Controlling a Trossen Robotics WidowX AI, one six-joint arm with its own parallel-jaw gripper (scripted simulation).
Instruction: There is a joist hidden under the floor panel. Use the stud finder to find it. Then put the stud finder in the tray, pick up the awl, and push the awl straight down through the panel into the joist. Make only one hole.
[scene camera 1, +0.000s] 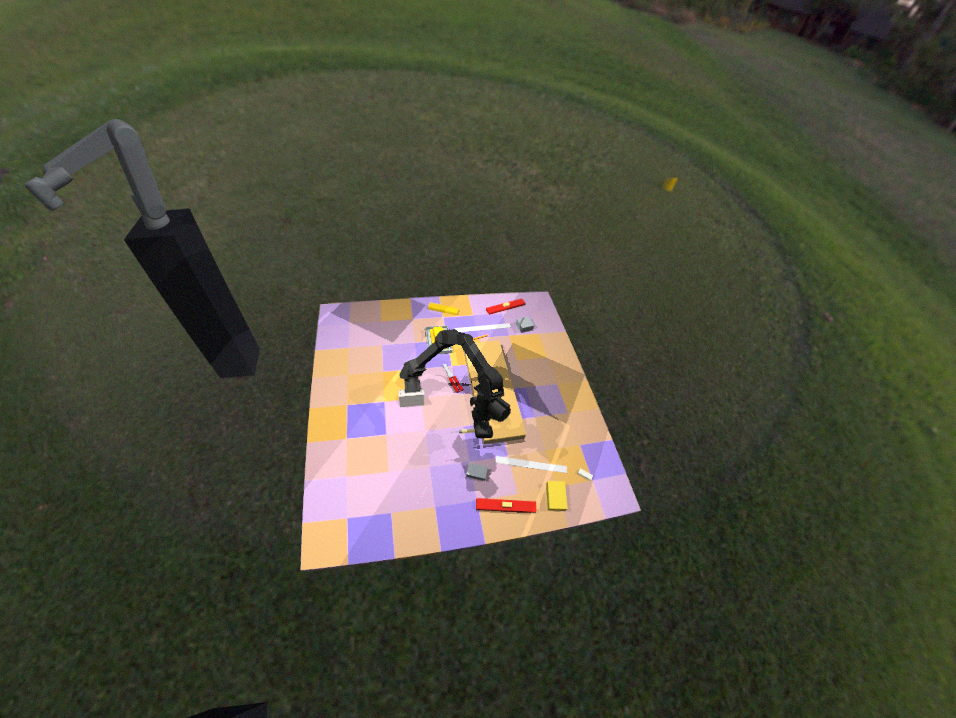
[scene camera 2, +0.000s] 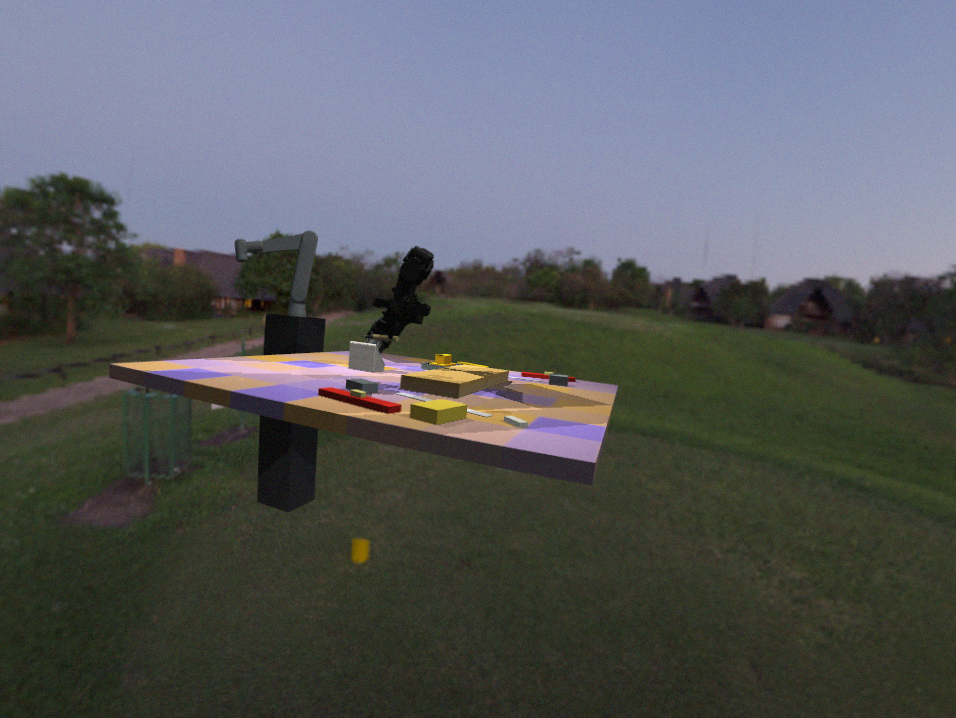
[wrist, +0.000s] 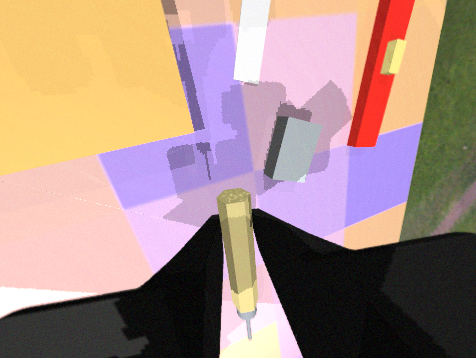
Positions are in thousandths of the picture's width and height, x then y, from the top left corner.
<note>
My gripper (scene camera 2: 411, 473) carries an awl (wrist: 493, 574). Further things: a yellow block (scene camera 2: 456, 575), a grey block (wrist: 619, 395) and a red level (scene camera 2: 373, 554).
My gripper is seen too in the wrist view (wrist: 495, 613). The wrist view misses the yellow block: it is out of frame.
</note>
